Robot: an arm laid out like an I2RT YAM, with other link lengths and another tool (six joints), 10 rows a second.
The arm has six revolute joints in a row. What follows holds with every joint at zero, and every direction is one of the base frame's. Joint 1 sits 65.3 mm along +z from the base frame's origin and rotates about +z. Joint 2 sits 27.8 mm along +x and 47.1 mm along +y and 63.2 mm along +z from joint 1 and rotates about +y. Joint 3 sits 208.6 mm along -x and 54.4 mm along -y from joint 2 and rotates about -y. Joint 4 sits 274.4 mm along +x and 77.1 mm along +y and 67.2 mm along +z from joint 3 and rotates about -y. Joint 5 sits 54 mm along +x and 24.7 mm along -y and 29.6 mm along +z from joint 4 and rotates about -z. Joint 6 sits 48.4 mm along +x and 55.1 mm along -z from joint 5 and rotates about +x. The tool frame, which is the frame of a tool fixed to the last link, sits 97 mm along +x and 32 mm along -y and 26 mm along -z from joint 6; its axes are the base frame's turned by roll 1.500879, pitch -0.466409 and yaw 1.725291 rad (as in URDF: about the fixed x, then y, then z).
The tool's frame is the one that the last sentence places.
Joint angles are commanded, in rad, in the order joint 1, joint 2, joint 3, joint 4, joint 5, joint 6. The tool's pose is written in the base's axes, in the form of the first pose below.
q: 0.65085, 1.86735, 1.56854, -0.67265, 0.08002, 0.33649
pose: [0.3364 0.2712 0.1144], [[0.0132 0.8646 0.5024], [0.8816 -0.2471 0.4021], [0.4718 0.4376 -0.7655]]
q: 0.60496, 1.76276, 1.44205, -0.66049, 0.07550, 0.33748
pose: [0.3289 0.2427 0.1128], [[0.0570 0.8573 0.5116], [0.8811 -0.2842 0.3780], [0.4695 0.4292 -0.7716]]
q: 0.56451, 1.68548, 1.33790, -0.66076, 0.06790, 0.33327
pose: [0.3195 0.2183 0.1060], [[0.0976 0.8582 0.5040], [0.8840 -0.3074 0.3522], [0.4571 0.4112 -0.7887]]
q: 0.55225, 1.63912, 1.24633, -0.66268, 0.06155, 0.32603
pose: [0.3043 0.2042 0.0918], [[0.1185 0.8737 0.4718], [0.8943 -0.3004 0.3317], [0.4316 0.3826 -0.8169]]
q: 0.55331, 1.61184, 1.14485, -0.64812, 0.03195, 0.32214
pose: [0.2838 0.1969 0.0685], [[0.1290 0.9017 0.4127], [0.9010 -0.2803 0.3310], [0.4141 0.3291 -0.8486]]
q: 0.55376, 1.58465, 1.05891, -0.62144, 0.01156, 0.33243
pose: [0.2680 0.1911 0.0511], [[0.1453 0.9138 0.3793], [0.8999 -0.2813 0.3332], [0.4112 0.2929 -0.8632]]
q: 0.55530, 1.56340, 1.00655, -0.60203, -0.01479, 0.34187
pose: [0.2575 0.1901 0.0418], [[0.1523 0.9217 0.3567], [0.8931 -0.2829 0.3497], [0.4232 0.2653 -0.8663]]
